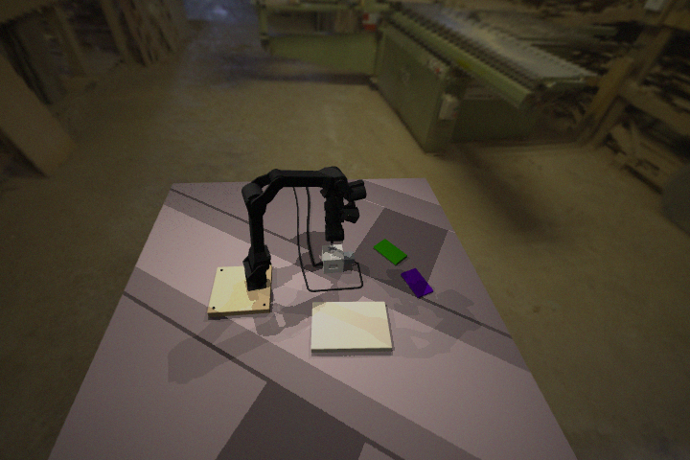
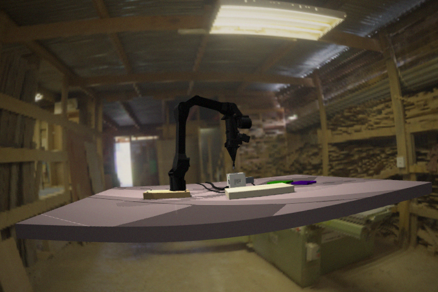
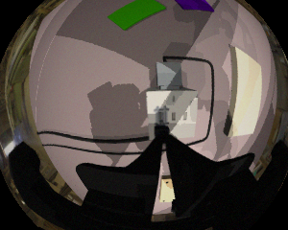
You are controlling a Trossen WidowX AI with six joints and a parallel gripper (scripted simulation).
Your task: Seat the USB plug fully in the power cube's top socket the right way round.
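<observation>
My gripper tip is 2 cm above the USB plug. Also, from my gripper tip: pale flat slab (29 cm to the right, 12 cm below, 2 cm behind); then purple block (28 cm ahead, 19 cm to the right, 13 cm below); then green block (25 cm ahead, 13 cm below, 2 cm to the right).
</observation>
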